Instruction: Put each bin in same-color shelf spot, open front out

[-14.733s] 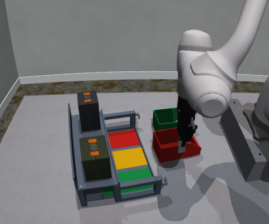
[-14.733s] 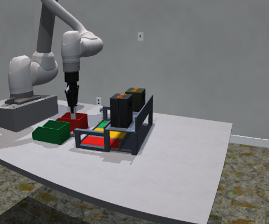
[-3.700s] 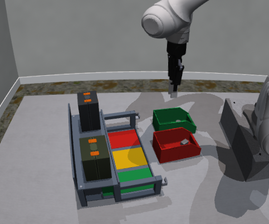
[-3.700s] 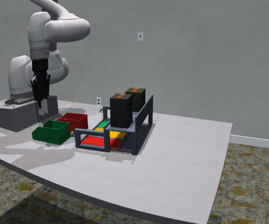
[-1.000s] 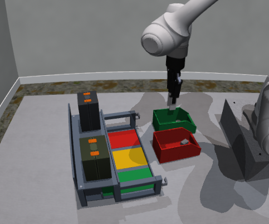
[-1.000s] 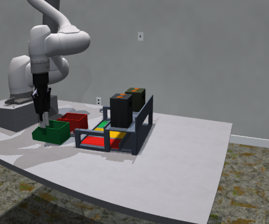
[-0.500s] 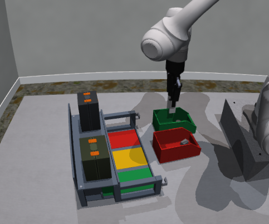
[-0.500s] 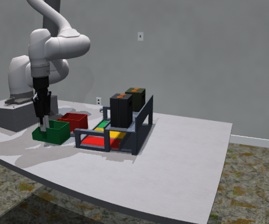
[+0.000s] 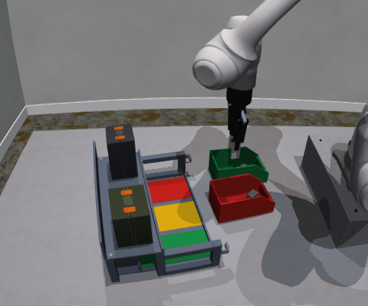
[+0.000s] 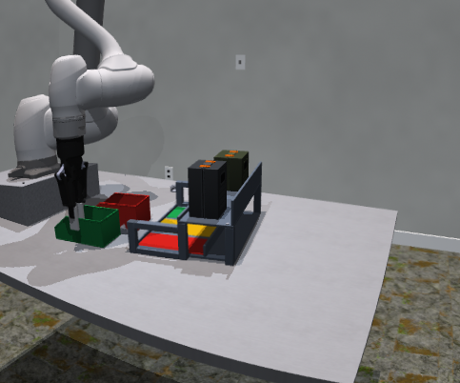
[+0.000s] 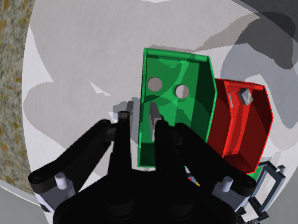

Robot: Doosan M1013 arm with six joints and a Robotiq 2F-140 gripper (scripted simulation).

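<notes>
Right now my hand is 50 mm to the right of the green bin, 40 mm above it and 10 mm past it. Round my hand: red bin (190 mm to the left, 40 mm below, 10 mm behind).
</notes>
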